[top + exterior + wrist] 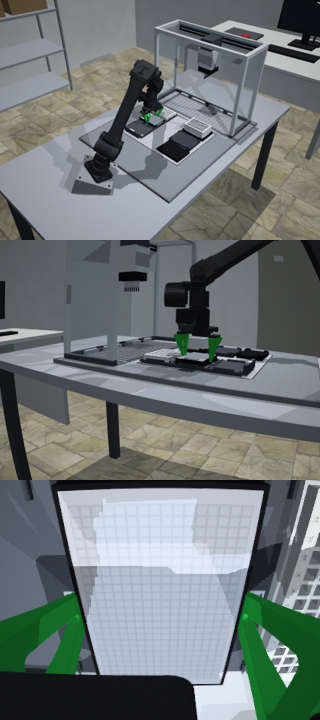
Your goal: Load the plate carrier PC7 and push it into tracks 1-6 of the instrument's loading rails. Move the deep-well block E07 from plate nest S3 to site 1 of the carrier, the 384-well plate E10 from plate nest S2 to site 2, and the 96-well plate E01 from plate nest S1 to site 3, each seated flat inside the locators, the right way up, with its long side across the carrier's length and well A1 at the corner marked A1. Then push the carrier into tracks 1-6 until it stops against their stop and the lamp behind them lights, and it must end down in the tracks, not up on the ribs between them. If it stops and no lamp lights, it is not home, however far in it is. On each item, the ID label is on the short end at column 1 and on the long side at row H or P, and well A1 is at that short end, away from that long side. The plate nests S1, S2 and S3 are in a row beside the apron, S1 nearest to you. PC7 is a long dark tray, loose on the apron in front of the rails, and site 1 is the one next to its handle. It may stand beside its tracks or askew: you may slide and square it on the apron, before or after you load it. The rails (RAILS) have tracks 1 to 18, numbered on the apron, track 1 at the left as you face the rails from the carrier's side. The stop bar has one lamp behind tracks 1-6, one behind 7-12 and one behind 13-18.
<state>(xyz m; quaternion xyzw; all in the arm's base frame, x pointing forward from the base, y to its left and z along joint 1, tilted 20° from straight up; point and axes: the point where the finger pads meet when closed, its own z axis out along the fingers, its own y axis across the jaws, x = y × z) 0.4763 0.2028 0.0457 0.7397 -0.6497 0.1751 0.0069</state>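
Right now the dark plate carrier PC7 is 10 mm below my hand. Also, from my hand: 96-well plate E01 (100 mm ahead, 10 mm to the left); then plate nest S2 (20 mm ahead, 250 mm to the right, 20 mm below); then plate nest S3 (130 mm ahead, 240 mm to the right, 20 mm below).
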